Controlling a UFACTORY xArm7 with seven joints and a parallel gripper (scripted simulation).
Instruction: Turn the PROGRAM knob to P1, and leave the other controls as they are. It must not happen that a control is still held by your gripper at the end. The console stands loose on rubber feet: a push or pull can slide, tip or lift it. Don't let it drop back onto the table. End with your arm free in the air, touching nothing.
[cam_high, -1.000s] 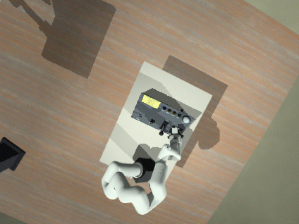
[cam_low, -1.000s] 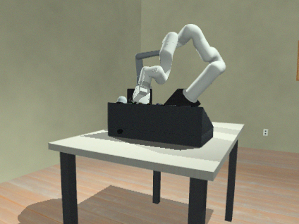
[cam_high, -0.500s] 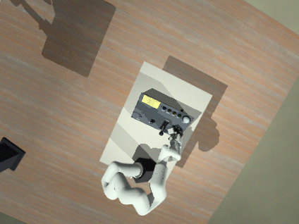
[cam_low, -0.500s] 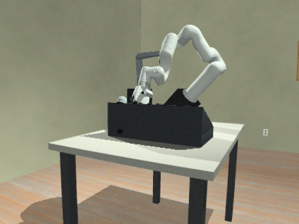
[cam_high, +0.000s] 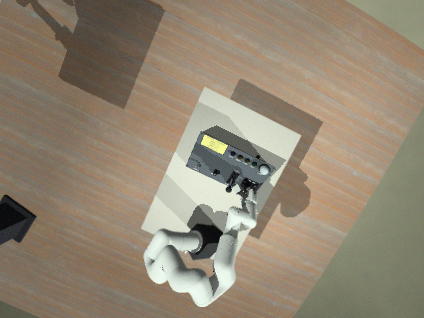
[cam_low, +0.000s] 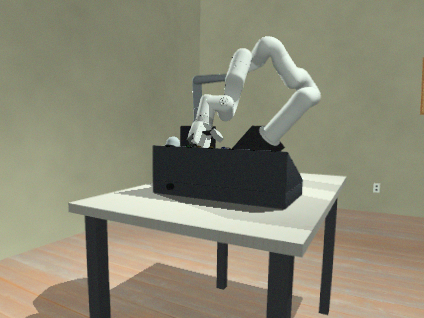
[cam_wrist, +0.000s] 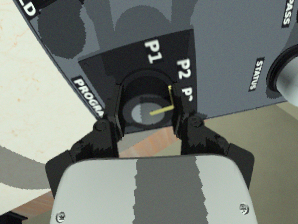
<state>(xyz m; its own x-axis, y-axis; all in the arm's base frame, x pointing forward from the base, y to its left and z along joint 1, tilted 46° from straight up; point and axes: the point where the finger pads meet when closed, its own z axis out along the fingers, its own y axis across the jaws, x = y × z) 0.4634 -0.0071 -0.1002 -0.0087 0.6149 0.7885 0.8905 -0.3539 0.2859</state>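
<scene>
Right now the cycle lever is 11 cm to the left of my hand and 5 cm behind it. Also, from my hand: dark grey console: 18 cm to the left, 3 cm below, 1 cm behind; small knob: 23 cm to the left, 5 cm behind.
</scene>
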